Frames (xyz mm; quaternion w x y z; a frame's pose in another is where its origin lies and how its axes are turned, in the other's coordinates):
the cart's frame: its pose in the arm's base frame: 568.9 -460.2 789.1 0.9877 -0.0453 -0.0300 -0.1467
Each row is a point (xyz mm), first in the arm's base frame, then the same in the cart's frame.
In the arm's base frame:
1: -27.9 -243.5 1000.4
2: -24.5 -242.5 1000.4
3: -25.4 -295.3 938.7
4: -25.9 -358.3 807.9
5: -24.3 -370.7 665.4
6: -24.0 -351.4 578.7
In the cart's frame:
1: -616.9 14.9 258.8
2: -614.0 16.8 258.7
3: -604.1 -28.8 192.2
4: -596.0 -78.4 56.0
5: -601.3 -78.3 -86.9
6: -612.8 -52.8 -171.2

